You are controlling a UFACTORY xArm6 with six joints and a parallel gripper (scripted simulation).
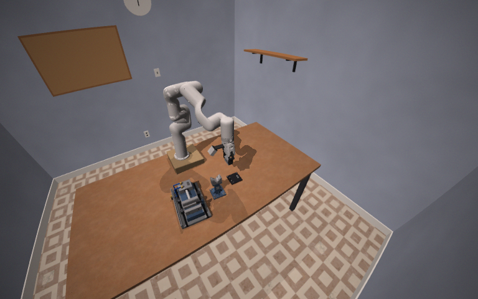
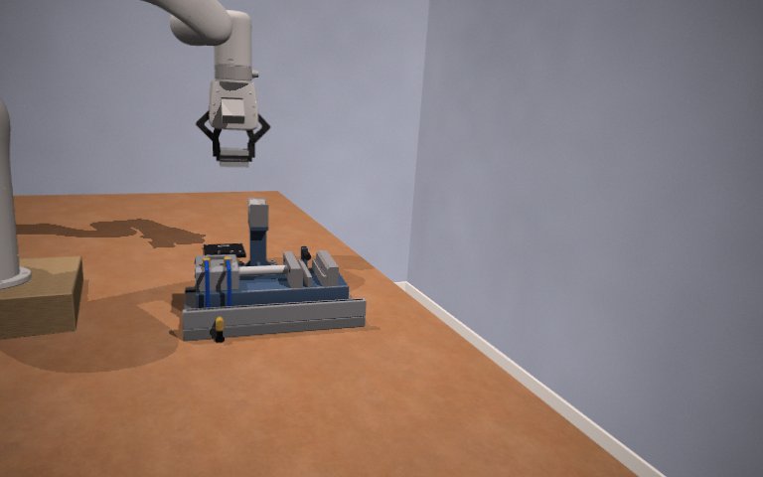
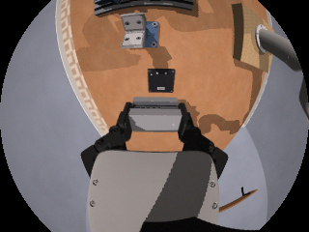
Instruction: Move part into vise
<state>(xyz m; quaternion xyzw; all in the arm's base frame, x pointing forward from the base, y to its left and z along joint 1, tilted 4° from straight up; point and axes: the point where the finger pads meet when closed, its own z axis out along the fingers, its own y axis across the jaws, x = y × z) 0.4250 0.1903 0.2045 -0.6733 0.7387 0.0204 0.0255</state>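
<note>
My gripper is now 3 cm short of the post, 11 cm to the left of it and 19 cm above it. From my hand the other things lie so: black infeed plate (2 cm behind, 6 cm to the left, 24 cm below); then part (1 cm to the right, 1 cm below); then black work stop (9 cm ahead, 27 cm to the right, 16 cm below).
</note>
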